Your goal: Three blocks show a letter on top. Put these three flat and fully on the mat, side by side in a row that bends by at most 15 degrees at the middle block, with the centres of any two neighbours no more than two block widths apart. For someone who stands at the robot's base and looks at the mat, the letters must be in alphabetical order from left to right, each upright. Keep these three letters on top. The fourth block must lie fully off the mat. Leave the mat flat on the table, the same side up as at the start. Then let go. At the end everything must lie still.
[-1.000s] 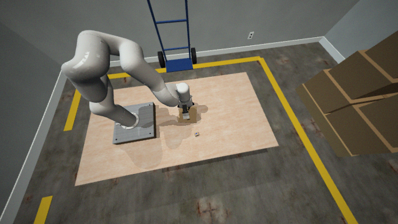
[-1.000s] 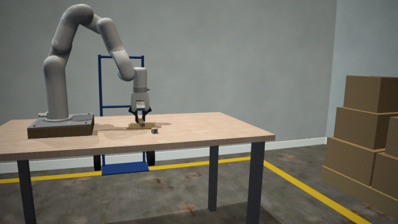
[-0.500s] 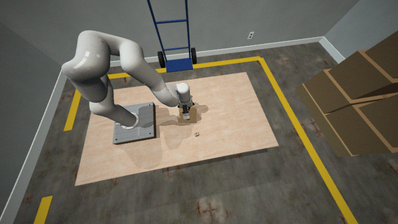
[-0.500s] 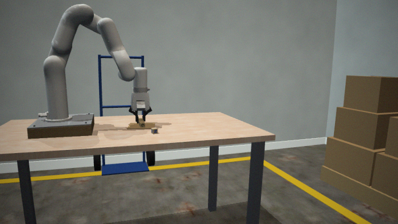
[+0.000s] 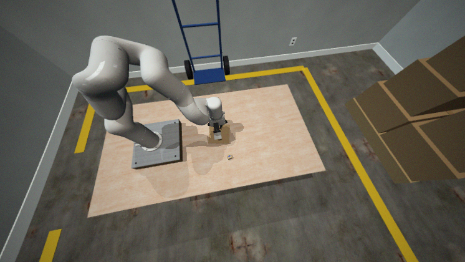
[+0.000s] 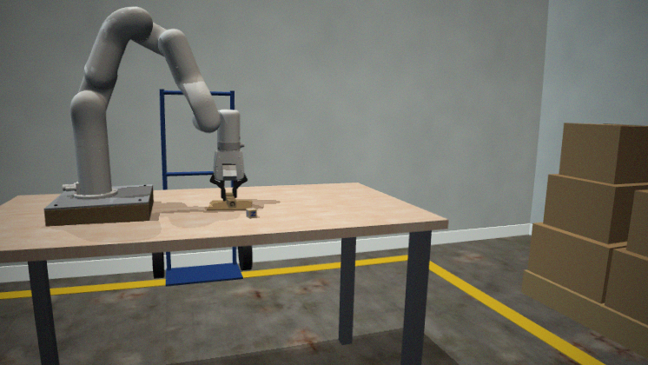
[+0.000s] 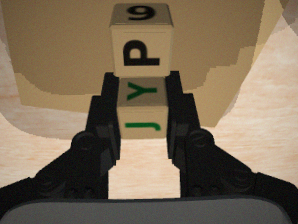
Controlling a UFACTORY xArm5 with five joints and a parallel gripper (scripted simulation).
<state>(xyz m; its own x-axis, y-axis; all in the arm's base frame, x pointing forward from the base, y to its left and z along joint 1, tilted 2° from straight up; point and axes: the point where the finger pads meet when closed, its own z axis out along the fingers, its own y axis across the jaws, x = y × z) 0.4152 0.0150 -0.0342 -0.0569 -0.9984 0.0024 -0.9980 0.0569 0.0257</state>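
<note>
The tan mat lies 40 mm to the right of my hand and 30 mm below it. From my hand the other things lie so: block 80 mm to the right, 10 mm below, 10 mm behind.
</note>
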